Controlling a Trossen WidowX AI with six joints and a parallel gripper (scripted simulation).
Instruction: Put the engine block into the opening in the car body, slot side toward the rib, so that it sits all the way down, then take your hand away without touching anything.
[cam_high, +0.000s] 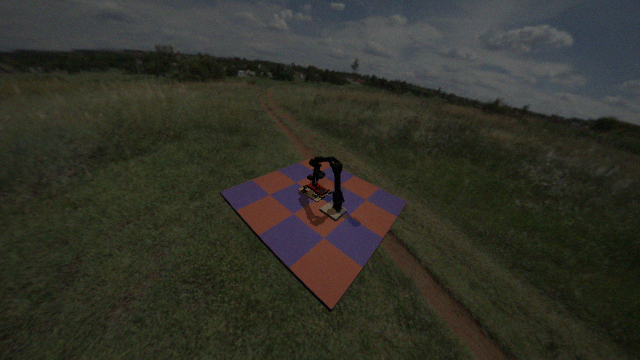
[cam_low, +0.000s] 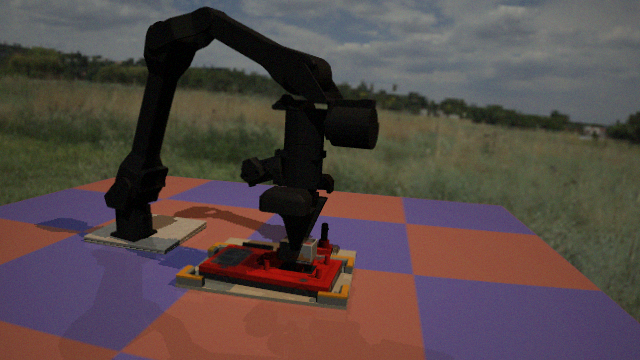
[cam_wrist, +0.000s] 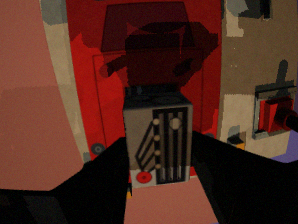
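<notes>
Right now the engine block is 10 mm below my gripper tip. Also, from my gripper tip: black lever post (130 mm to the left, 20 mm below); tan fixture plate (40 mm behind, 20 mm to the left, 50 mm below).
</notes>
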